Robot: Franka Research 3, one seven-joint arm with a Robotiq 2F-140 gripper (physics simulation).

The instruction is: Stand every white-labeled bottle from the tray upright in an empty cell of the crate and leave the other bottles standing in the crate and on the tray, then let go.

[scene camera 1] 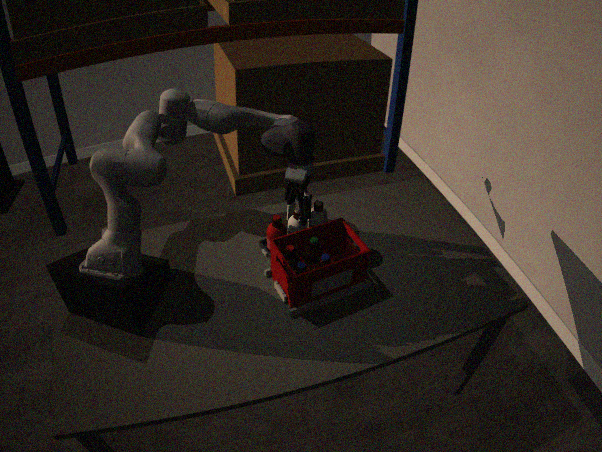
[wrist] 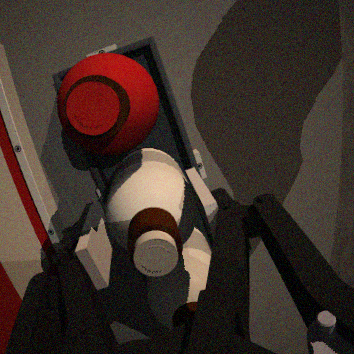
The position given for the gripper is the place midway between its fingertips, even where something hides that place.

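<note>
Gripper (scene camera 1: 296,224) in view, in the wrist view (wrist: 148,201) as well. Red bottle (wrist: 107,103) in view.
</note>
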